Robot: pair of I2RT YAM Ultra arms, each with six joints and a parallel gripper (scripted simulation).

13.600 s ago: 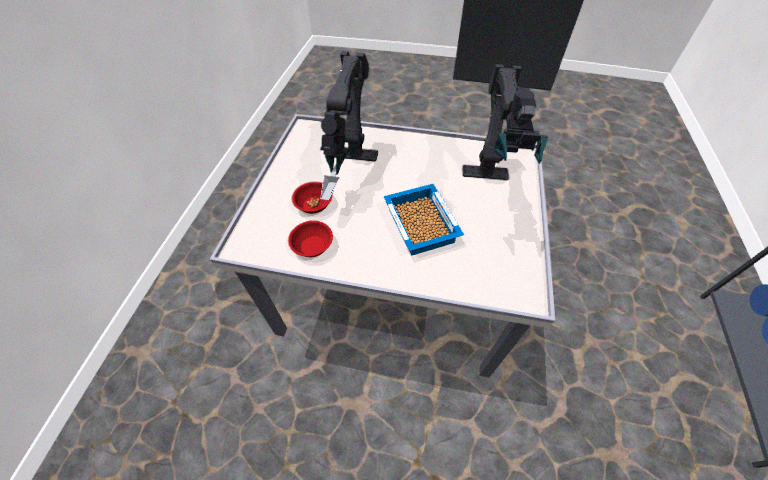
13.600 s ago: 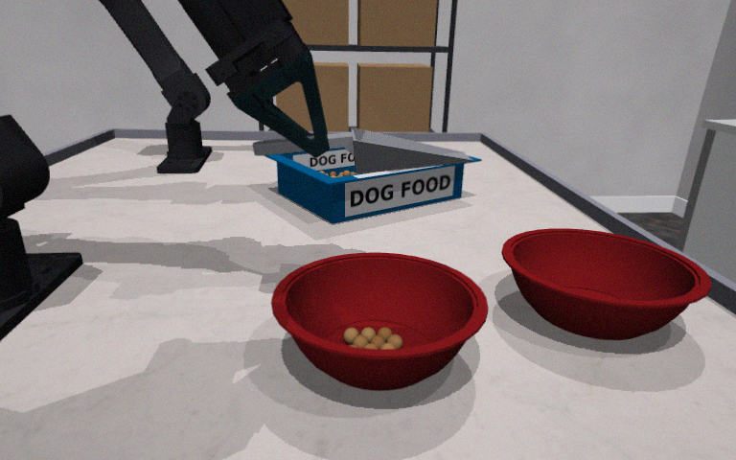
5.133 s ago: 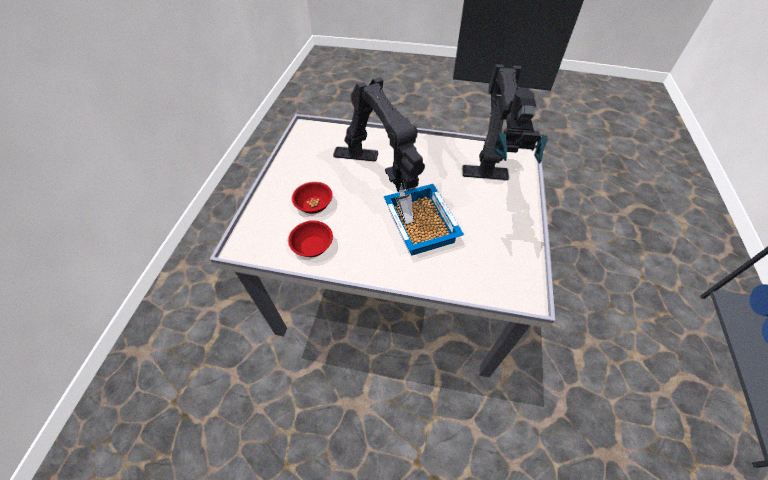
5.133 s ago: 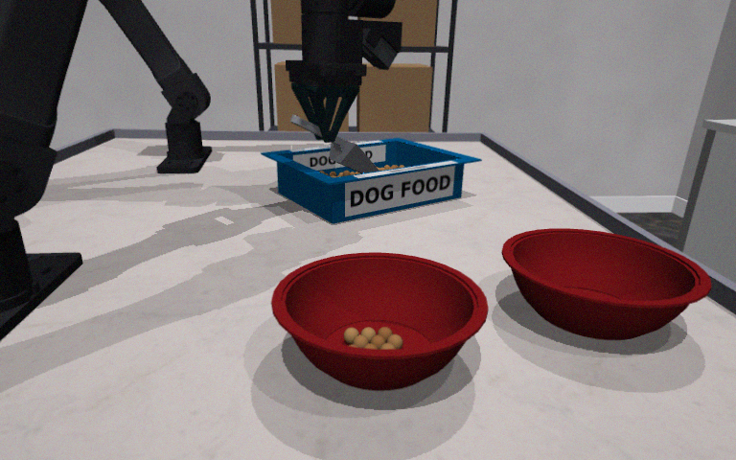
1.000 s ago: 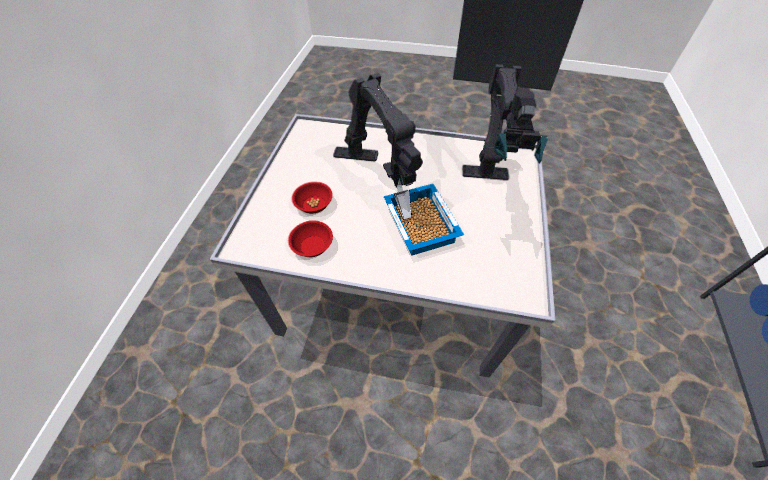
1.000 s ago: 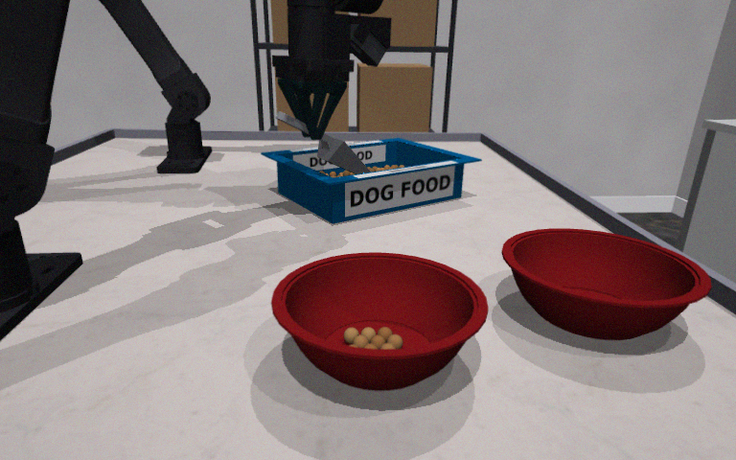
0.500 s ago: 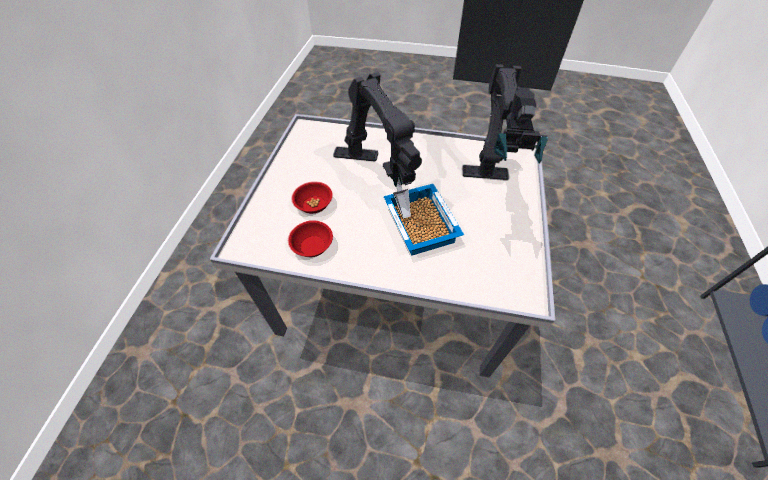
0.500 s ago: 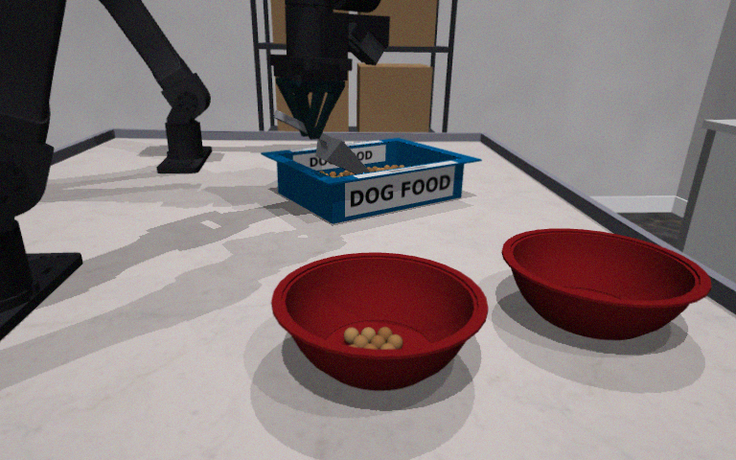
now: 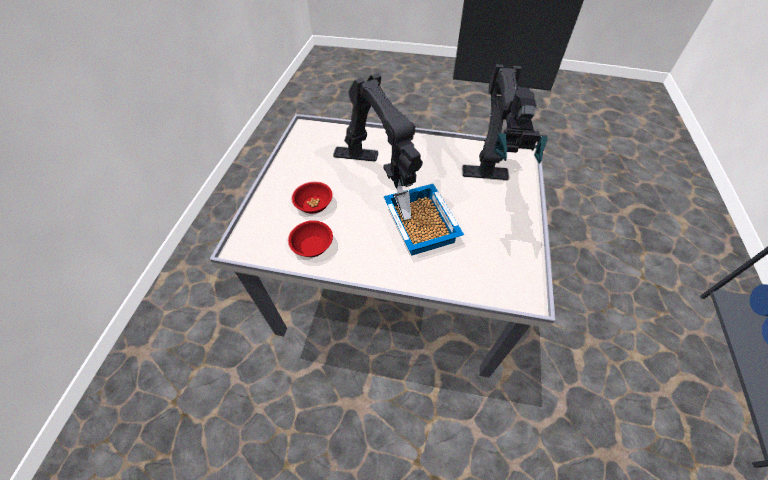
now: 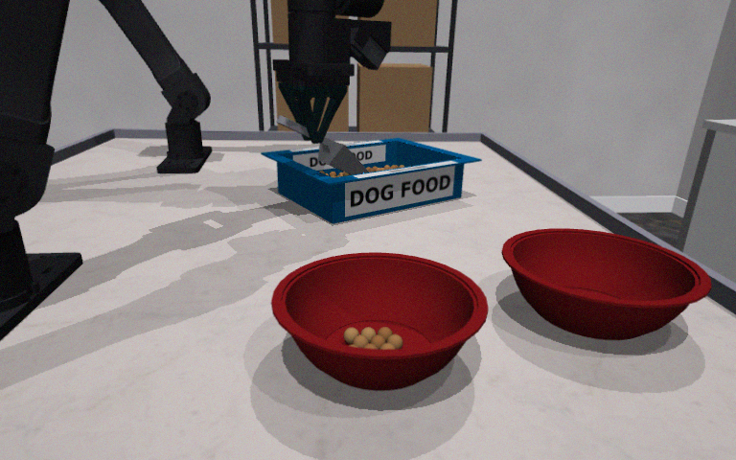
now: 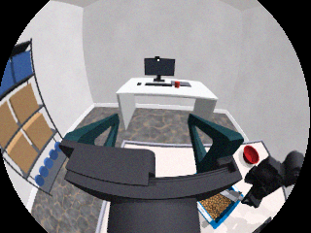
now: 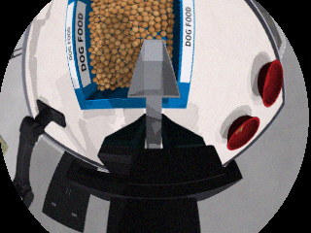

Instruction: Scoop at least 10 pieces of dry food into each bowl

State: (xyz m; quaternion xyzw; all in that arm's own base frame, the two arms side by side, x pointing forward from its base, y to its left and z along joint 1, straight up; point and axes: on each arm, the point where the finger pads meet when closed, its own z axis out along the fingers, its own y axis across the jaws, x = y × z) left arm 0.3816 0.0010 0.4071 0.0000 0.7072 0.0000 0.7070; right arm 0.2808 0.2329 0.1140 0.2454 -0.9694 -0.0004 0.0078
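Now: the blue dog food box 80 mm ahead of my right hand, 110 mm to the left of it and 70 mm below it. Round my right hand: grey scoop: 30 mm ahead, 20 mm to the left, 30 mm below.
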